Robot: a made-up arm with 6 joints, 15 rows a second.
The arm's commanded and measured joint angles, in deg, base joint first. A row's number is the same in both.
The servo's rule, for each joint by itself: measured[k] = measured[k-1] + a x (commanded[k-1-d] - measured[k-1]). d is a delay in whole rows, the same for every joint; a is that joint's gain. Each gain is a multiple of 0.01, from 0.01 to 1. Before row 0 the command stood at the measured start. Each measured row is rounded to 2 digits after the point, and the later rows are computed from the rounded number. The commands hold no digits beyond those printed.
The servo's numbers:
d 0
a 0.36 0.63 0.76 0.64 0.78 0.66
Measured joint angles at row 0:
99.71, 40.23, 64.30, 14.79, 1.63, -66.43
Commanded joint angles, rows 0 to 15:
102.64, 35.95, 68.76, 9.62, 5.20, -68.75
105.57, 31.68, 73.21, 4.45, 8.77, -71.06
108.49, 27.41, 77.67, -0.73, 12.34, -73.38
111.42, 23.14, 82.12, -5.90, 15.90, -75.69
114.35, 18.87, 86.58, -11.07, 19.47, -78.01
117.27, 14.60, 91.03, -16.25, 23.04, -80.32
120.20, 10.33, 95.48, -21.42, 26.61, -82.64
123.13, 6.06, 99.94, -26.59, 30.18, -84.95
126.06, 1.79, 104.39, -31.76, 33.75, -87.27
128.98, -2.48, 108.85, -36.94, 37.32, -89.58
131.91, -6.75, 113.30, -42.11, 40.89, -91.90
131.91, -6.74, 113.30, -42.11, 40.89, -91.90
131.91, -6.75, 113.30, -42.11, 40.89, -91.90
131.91, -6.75, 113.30, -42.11, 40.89, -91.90
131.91, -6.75, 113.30, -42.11, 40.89, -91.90
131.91, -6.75, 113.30, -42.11, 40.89, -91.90
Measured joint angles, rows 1 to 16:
100.76, 37.53, 67.69, 11.48, 4.41, -67.96
102.49, 33.84, 71.89, 6.98, 7.81, -70.01
104.65, 29.79, 76.28, 2.05, 11.34, -72.23
107.09, 25.60, 80.72, -3.04, 14.90, -74.51
109.70, 21.36, 85.17, -8.18, 18.46, -76.82
112.43, 17.10, 89.62, -13.34, 22.03, -79.13
115.23, 12.83, 94.07, -18.51, 25.60, -81.45
118.07, 8.56, 98.53, -23.68, 29.17, -83.76
120.95, 4.29, 102.98, -28.85, 32.74, -86.08
123.84, 0.02, 107.44, -34.03, 36.31, -88.39
126.75, -4.25, 111.89, -39.20, 39.88, -90.71
128.61, -5.82, 112.96, -41.06, 40.67, -91.50
129.80, -6.41, 113.22, -41.73, 40.84, -91.76
130.56, -6.62, 113.28, -41.97, 40.88, -91.85
131.05, -6.70, 113.30, -42.06, 40.89, -91.88
131.36, -6.73, 113.30, -42.09, 40.89, -91.89

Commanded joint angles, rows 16 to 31:
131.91, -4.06, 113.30, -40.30, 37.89, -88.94
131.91, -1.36, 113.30, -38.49, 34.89, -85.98
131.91, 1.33, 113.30, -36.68, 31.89, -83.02
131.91, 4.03, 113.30, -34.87, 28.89, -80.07
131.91, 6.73, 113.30, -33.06, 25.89, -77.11
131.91, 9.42, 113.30, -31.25, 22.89, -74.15
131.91, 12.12, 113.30, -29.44, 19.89, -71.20
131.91, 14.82, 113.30, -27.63, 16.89, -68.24
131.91, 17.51, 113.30, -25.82, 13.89, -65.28
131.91, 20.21, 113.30, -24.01, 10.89, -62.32
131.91, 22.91, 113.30, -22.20, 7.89, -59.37
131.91, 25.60, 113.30, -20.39, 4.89, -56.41
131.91, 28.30, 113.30, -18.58, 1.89, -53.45
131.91, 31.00, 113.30, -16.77, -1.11, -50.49
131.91, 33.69, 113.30, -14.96, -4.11, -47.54
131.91, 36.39, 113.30, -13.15, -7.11, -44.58
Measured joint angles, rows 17 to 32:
131.56, -5.05, 113.30, -40.94, 38.55, -89.94
131.69, -2.73, 113.30, -39.37, 35.70, -87.33
131.77, -0.17, 113.30, -37.65, 32.73, -84.49
131.82, 2.48, 113.30, -35.87, 29.73, -81.57
131.85, 5.16, 113.30, -34.07, 26.73, -78.63
131.87, 7.84, 113.30, -32.27, 23.73, -75.67
131.88, 10.54, 113.30, -30.46, 20.73, -72.72
131.89, 13.24, 113.30, -28.65, 17.73, -69.76
131.90, 15.93, 113.30, -26.84, 14.73, -66.80
131.90, 18.63, 113.30, -25.03, 11.73, -63.84
131.90, 21.33, 113.30, -23.22, 8.73, -60.89
131.90, 24.02, 113.30, -21.41, 5.73, -57.93
131.90, 26.72, 113.30, -19.60, 2.73, -54.97
131.90, 29.42, 113.30, -17.79, -0.27, -52.01
131.90, 32.11, 113.30, -15.98, -3.27, -49.06
131.90, 34.81, 113.30, -14.17, -6.27, -46.10

